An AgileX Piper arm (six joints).
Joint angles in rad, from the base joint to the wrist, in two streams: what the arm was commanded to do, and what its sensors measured. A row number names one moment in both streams.
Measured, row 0:
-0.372 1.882 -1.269 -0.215 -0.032 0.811
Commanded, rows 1 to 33:
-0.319 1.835 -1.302 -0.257 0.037 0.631
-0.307 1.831 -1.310 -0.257 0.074 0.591
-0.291 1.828 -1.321 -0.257 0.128 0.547
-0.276 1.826 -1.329 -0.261 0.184 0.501
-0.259 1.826 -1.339 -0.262 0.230 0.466
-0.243 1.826 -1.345 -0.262 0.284 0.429
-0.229 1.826 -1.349 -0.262 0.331 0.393
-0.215 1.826 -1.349 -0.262 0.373 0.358
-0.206 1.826 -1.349 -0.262 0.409 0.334
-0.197 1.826 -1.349 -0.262 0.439 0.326
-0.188 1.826 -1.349 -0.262 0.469 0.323
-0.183 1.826 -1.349 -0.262 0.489 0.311
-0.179 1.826 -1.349 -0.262 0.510 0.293
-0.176 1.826 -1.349 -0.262 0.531 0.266
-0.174 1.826 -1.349 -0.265 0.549 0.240
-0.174 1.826 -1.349 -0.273 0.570 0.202
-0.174 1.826 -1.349 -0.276 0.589 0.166
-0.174 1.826 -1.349 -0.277 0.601 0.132
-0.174 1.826 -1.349 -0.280 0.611 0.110
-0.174 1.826 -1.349 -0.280 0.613 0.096
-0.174 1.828 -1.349 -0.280 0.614 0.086
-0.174 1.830 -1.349 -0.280 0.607 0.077
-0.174 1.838 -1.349 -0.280 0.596 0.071
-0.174 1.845 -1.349 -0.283 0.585 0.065
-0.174 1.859 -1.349 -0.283 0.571 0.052
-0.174 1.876 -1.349 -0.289 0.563 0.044
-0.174 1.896 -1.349 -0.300 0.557 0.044
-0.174 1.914 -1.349 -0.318 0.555 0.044
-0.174 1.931 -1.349 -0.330 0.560 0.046
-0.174 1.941 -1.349 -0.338 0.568 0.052
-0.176 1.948 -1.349 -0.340 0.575 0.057
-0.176 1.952 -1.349 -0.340 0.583 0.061
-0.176 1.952 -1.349 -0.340 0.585 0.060
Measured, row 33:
-0.177 1.942 -1.346 -0.316 0.554 0.059
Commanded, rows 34 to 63:
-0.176 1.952 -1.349 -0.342 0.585 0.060
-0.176 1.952 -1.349 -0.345 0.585 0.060
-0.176 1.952 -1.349 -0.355 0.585 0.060
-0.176 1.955 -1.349 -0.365 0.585 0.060
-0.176 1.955 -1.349 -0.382 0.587 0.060
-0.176 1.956 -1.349 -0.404 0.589 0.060
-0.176 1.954 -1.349 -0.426 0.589 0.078
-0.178 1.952 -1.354 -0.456 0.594 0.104
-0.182 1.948 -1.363 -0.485 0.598 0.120
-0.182 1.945 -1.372 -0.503 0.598 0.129
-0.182 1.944 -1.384 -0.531 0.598 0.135
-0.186 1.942 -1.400 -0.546 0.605 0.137
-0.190 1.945 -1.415 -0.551 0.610 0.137
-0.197 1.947 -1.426 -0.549 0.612 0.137
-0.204 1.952 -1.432 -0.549 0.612 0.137
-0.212 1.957 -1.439 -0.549 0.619 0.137
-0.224 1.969 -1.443 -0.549 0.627 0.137
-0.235 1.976 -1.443 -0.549 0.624 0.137
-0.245 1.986 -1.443 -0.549 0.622 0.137
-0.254 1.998 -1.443 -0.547 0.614 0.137
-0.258 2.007 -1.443 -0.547 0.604 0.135
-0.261 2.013 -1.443 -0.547 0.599 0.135
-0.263 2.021 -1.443 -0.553 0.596 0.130
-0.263 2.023 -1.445 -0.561 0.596 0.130
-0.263 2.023 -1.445 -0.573 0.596 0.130
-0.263 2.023 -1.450 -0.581 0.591 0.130
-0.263 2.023 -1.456 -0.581 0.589 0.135
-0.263 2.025 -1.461 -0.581 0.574 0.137
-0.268 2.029 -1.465 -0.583 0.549 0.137
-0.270 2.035 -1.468 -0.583 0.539 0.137
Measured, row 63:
-0.259 2.029 -1.450 -0.556 0.576 0.133
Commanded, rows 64 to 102:
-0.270 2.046 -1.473 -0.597 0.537 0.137
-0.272 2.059 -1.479 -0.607 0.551 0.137
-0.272 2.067 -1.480 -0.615 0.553 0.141
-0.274 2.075 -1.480 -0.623 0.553 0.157
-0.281 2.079 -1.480 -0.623 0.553 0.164
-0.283 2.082 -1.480 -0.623 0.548 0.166
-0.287 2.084 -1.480 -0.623 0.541 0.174
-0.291 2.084 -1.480 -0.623 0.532 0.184
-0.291 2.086 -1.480 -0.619 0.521 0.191
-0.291 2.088 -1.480 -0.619 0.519 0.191
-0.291 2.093 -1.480 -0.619 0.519 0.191
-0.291 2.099 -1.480 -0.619 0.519 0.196
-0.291 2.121 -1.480 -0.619 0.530 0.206
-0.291 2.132 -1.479 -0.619 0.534 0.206
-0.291 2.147 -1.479 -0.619 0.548 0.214
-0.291 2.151 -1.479 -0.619 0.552 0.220
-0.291 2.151 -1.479 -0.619 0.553 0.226
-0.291 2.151 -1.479 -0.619 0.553 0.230
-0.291 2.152 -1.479 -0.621 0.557 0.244
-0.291 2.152 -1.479 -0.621 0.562 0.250
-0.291 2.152 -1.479 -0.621 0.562 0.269
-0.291 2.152 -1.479 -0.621 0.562 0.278
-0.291 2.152 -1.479 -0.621 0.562 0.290
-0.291 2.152 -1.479 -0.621 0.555 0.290
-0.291 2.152 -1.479 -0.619 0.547 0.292
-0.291 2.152 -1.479 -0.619 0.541 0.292
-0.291 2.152 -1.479 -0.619 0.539 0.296
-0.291 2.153 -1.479 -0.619 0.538 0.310
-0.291 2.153 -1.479 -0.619 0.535 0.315
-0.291 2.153 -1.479 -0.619 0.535 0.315
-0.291 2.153 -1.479 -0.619 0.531 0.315
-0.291 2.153 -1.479 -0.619 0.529 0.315
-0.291 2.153 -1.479 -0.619 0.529 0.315
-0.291 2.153 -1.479 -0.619 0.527 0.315
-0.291 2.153 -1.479 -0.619 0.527 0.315
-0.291 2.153 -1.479 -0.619 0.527 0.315
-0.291 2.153 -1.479 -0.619 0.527 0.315
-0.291 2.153 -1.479 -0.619 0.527 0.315
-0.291 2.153 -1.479 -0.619 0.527 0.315
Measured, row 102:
-0.288 2.136 -1.482 -0.628 0.522 0.308
